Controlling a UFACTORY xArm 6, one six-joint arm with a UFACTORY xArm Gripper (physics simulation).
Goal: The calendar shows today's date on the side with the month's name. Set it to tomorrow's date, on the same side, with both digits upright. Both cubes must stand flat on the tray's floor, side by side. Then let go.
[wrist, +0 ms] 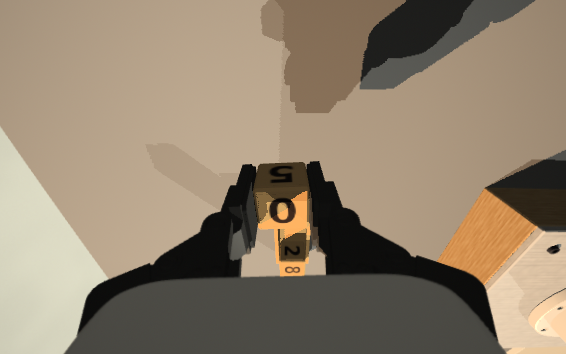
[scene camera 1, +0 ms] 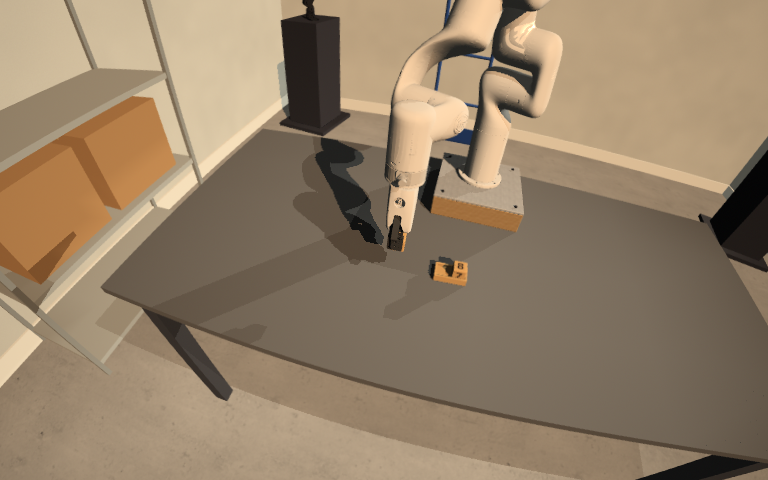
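Pixels of known places: gripper, fingertip midpoint: point(wrist: 282, 182) point(scene camera 1: 395, 242); arm's base, origin of the base link: point(scene camera 1: 479, 176).
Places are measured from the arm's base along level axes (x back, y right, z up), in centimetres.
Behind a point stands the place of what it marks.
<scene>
My gripper point(scene camera 1: 396, 243) {x -38.5, y 9.9, z 1.8 cm} point(wrist: 282, 182) {x -38.5, y 9.9, z 1.8 cm} is shut on an orange cube point(scene camera 1: 404, 242) {x -39.3, y 7.6, z 3.7 cm} point(wrist: 283, 192) {x -38.6, y 10.7, z 3.9 cm} and holds it above the table, left of the tray in the scene view. In the wrist view this cube shows a 5, upside down, on its shaded far face and a 0 on the face towards the camera. The small orange tray point(scene camera 1: 444, 276) {x -36.9, y -2.0, z -4.5 cm} lies on the table. The other cube point(scene camera 1: 460, 267) {x -34.8, y -4.6, z -2.2 cm} point(wrist: 293, 251) {x -34.6, y -3.0, z -3.6 cm} stands at the tray's right end in the scene view, showing 8 on top and 7 in front; its 2 and 8 show sideways in the wrist view. The month's name cannot be read.
The robot's base point(scene camera 1: 476, 210) {x -13.6, y -2.9, z -2.0 cm} point(wrist: 520, 255) {x -15.2, y 5.7, z 0.1 cm} stands on the dark table point(scene camera 1: 509, 350) {x -47.6, y -20.2, z -6.3 cm} behind the tray. A shelf unit point(scene camera 1: 172, 90) with cardboard boxes point(scene camera 1: 127, 152) stands to the left. A dark pedestal point(scene camera 1: 311, 73) stands behind the table. Arm shadows fall near the gripper.
</scene>
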